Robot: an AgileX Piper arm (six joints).
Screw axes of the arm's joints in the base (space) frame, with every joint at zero. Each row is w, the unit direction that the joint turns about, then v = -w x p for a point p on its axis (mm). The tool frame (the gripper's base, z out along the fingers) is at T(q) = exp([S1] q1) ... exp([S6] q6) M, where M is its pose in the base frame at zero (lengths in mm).
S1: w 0 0 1 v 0.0 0.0 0.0
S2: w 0 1 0 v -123.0 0.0 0.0
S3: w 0 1 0 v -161.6 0.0 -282.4
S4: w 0.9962 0 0.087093 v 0.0 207.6 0.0
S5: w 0 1 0 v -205.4 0.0 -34.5
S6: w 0.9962 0 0.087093 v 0.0 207.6 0.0
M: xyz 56.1 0.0 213.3 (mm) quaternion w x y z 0.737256 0 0.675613 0
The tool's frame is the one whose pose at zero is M.
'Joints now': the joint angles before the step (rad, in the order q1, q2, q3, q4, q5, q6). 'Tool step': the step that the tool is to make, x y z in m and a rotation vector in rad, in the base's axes. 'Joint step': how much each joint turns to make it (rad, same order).
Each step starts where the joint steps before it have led.
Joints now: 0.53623, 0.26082, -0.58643, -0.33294, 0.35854, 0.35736
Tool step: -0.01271, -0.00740, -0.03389, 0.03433, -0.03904, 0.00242
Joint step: 0.00002, -0.14820, 0.14076, -0.03751, -0.04042, 0.05005
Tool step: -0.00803, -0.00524, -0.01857, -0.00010, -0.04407, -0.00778
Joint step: -0.00005, -0.10048, 0.07356, -0.02931, -0.01105, 0.00584
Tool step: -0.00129, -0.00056, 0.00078, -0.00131, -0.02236, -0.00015
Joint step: 0.00006, -0.00815, 0.00216, -0.01177, -0.01362, 0.00039
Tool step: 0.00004, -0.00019, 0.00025, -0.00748, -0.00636, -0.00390
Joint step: -0.00003, 0.00003, 0.00000, -0.01035, -0.00185, -0.00005
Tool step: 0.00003, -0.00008, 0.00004, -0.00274, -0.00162, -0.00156
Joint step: -0.00002, 0.00003, -0.00002, -0.00351, 0.00000, -0.00003
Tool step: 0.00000, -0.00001, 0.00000, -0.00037, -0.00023, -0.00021
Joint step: -0.00004, -0.00003, 0.00002, -0.00034, -0.00001, -0.00013
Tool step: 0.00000, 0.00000, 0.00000, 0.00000, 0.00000, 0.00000
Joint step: 0.00000, 0.00000, 0.00000, 0.00000, 0.00000, 0.00000
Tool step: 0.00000, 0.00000, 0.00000, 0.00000, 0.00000, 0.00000
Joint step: 0.00000, 0.00000, 0.00000, 0.00000, 0.00000, 0.00000
